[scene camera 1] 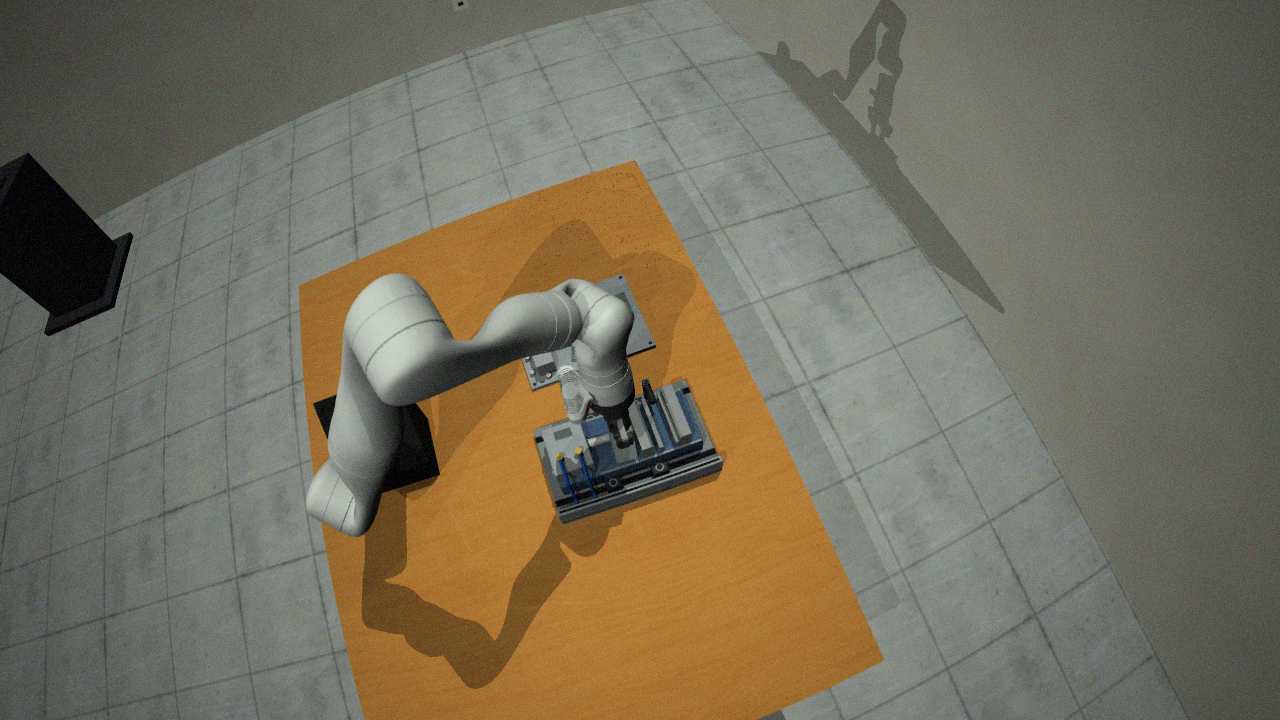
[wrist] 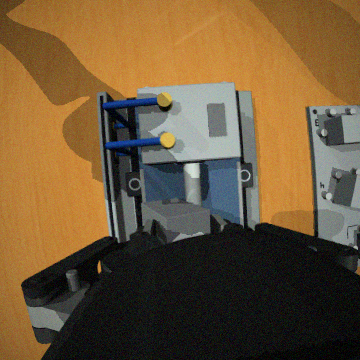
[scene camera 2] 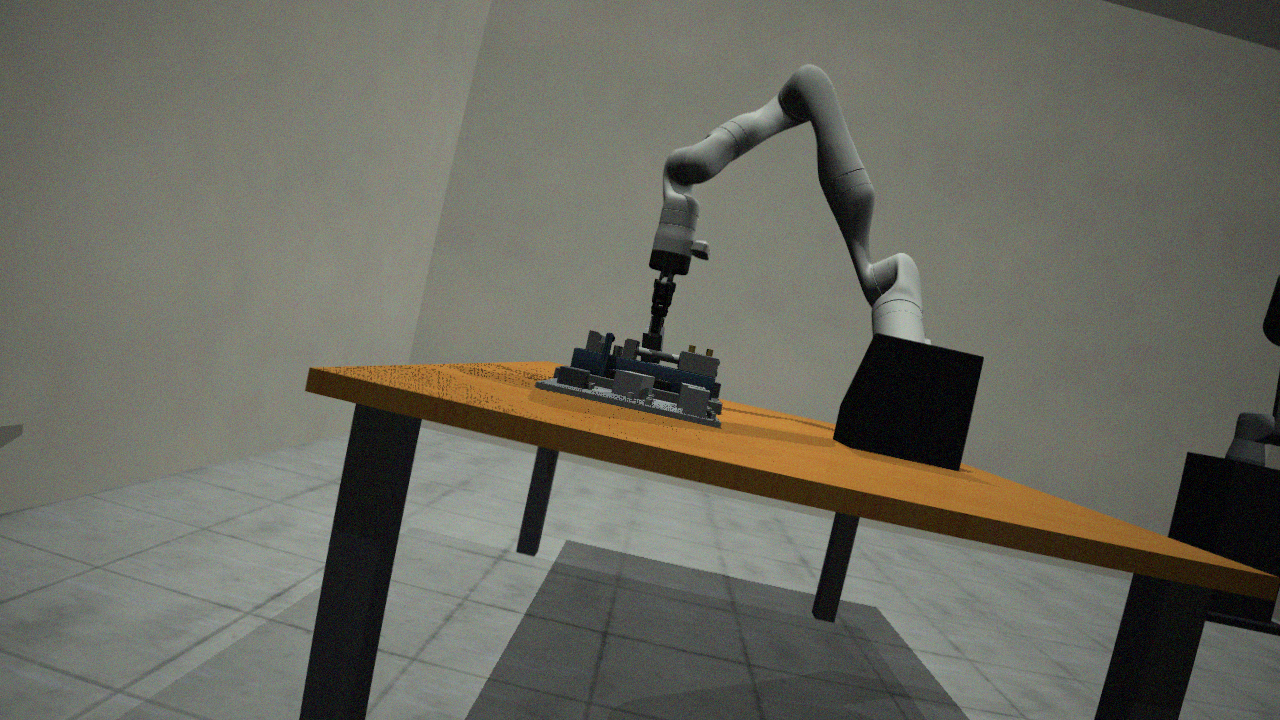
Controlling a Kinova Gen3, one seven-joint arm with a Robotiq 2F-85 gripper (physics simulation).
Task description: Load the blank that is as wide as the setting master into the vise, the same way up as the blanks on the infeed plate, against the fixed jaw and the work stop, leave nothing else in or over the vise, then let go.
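Places are measured from the arm's base along level axes (x ahead, y down, z left), in centimetres.
Pixels of known places: gripper, fingertip midpoint: (scene camera 1: 619, 432) (wrist: 182, 228) (scene camera 2: 654, 336); arm's base at its link origin: (scene camera 2: 903, 385).
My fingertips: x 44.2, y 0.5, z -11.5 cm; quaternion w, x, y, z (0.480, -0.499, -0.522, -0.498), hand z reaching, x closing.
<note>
For each thing: its top centre in the pictures, then the offset to it from my fingertips. "pt": a spot on its surface instead. Level surfaces: height alone.
- vise at its top centre: (wrist: 191, 227) (scene camera 1: 620, 430) (scene camera 2: 650, 342) dx +0.3, dy +1.2, dz +0.8 cm
- grey blank at its top centre: (wrist: 171, 238) (scene camera 1: 619, 431) (scene camera 2: 656, 325) dx +0.1, dy -2.3, dz -0.9 cm
- vise's blue bed at its top centre: (wrist: 193, 216) (scene camera 1: 622, 437) (scene camera 2: 646, 362) dx +0.3, dy +5.1, dz +1.3 cm
- silver screw at a spot on its surface: (wrist: 193, 180) pt dx -3.8, dy +2.5, dz +1.2 cm
- light grey vise block at its top centre: (wrist: 188, 121) (scene camera 1: 566, 446) (scene camera 2: 700, 354) dx -9.2, dy +1.5, dz +0.9 cm
- infeed plate at its top centre: (scene camera 2: 631, 397) (scene camera 1: 578, 328) dx -1.6, dy +10.3, dz +29.1 cm
- orange table at its surface level: dy +11.1 cm
My gripper (scene camera 1: 622, 436) (scene camera 2: 656, 337) (wrist: 182, 228) hangs low over the vise (scene camera 1: 666, 465) (scene camera 2: 640, 380), and its black body fills the lower half of the wrist view. It is shut on a grey blank (wrist: 175, 215), which sits over the vise's blue bed (wrist: 223, 186), close to the silver screw (wrist: 193, 180). The light grey vise block (wrist: 189, 121) with two blue rods and yellow knobs (wrist: 164, 100) lies beyond it. The infeed plate (wrist: 316, 168) (scene camera 1: 640, 333) lies to the right in the wrist view, with grey blanks (wrist: 339, 130) (wrist: 343, 187) between pegs. Whether the held blank touches the bed is hidden.
The arm stands on a black pedestal (scene camera 1: 413, 452) (scene camera 2: 907, 397) at the edge of the orange table (scene camera 1: 626, 590) (scene camera 2: 805, 456). A black stand (scene camera 1: 53, 242) is on the floor far left. The arm's upper links cover part of the infeed plate in scene camera 1.
</note>
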